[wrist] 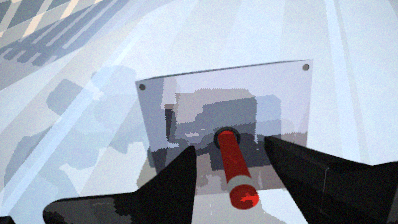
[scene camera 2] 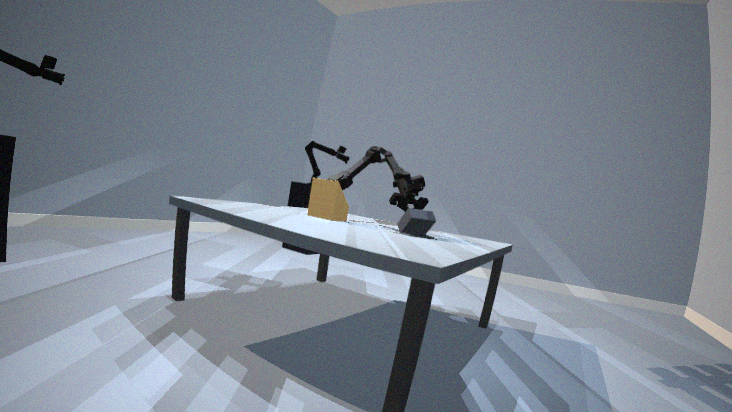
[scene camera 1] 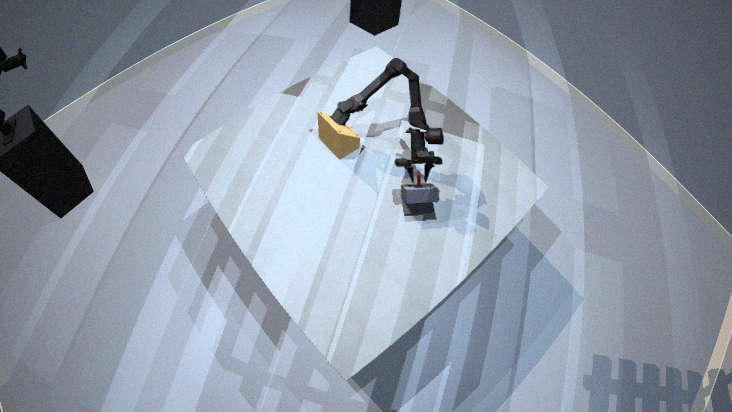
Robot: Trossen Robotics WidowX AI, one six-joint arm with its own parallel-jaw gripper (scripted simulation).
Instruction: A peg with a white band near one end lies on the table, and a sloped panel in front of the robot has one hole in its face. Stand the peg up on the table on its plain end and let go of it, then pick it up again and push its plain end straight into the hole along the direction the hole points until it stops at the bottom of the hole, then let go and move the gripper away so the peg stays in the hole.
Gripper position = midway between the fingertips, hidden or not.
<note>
In view: the gripper (scene camera 1: pixel 419 182), a red peg (wrist: pixel 243 194) and a grey panel block (wrist: pixel 272 98).
The gripper also shows in the wrist view (wrist: pixel 229 146). Scene camera 2 does not show the red peg, which is hidden by the grey panel block.
</note>
